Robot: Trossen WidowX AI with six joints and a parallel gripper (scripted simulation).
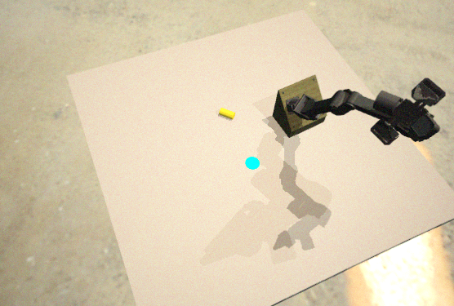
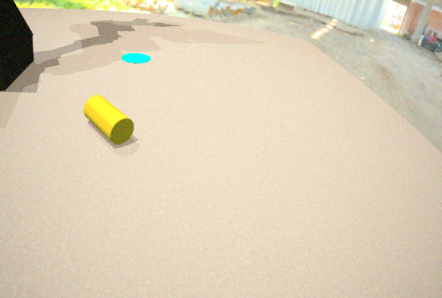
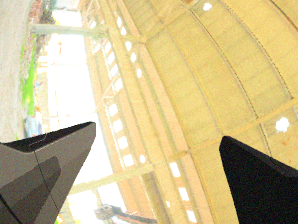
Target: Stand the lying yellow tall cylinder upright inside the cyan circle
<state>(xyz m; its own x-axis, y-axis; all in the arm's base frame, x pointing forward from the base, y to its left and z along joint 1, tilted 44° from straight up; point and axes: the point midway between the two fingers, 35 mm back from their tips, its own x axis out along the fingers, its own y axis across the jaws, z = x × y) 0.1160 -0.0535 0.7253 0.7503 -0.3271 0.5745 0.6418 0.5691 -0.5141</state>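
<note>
Now: the yellow cylinder 12 cm ahead of my gripper tip, 62 cm to the right of it and 70 cm below it. From my gripper tip the other things lie so: cyan circle: 13 cm ahead, 36 cm to the right, 71 cm below.
</note>
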